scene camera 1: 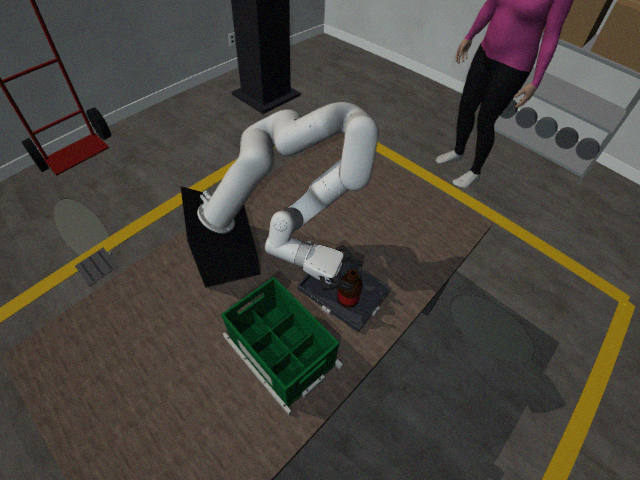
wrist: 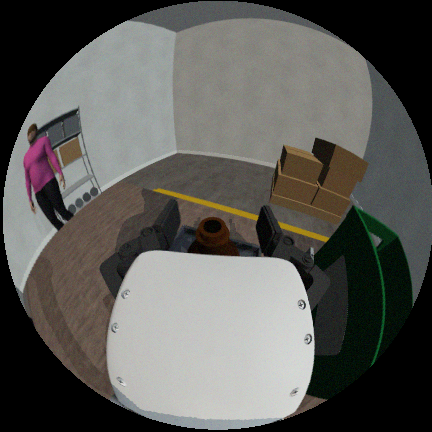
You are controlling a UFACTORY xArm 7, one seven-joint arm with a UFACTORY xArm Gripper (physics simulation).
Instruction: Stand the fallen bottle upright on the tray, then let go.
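Seen in the pictures: gripper, fingertip midpoint: (scene camera 1: 358, 276) (wrist: 218, 213); arm's base, origin of the base link: (scene camera 1: 215, 218).
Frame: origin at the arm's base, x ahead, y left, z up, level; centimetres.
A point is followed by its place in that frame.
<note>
The brown bottle (scene camera 1: 348, 296) @(x 45.2, y 14.9, z -11.3 cm) with a red label stands upright on the dark tray (scene camera 1: 375, 292) @(x 48.3, y 26.4, z -18.9 cm), towards its front side in the scene view. In the wrist view the open mouth and neck of the bottle (wrist: 212, 237) @(x 42.1, y 17.4, z -3.6 cm) show from above, and part of the tray (wrist: 185, 240) @(x 48.9, y 28.1, z -18.9 cm) shows behind it. My gripper (scene camera 1: 355, 270) @(x 45.0, y 18.2, z -3.3 cm) (wrist: 218, 213) @(x 45.0, y 18.2, z -3.3 cm) is open, with its fingers wide apart at about the height of the bottle's upper part or above it. Nothing is held between them. The white gripper body hides the lower bottle in the wrist view.
A green divided crate (scene camera 1: 311, 378) @(x 55.1, y -11.4, z -11.5 cm) (wrist: 365, 280) @(x 42.9, y -1.0, z -4.1 cm) stands close beside the tray, on the gripper's right in the wrist view. The brown table's edge (scene camera 1: 395, 343) @(x 64.1, y 17.3, z -20.8 cm) runs beyond the tray. A person (scene camera 1: 496, 67) (wrist: 42, 170) stands outside the yellow floor line.
</note>
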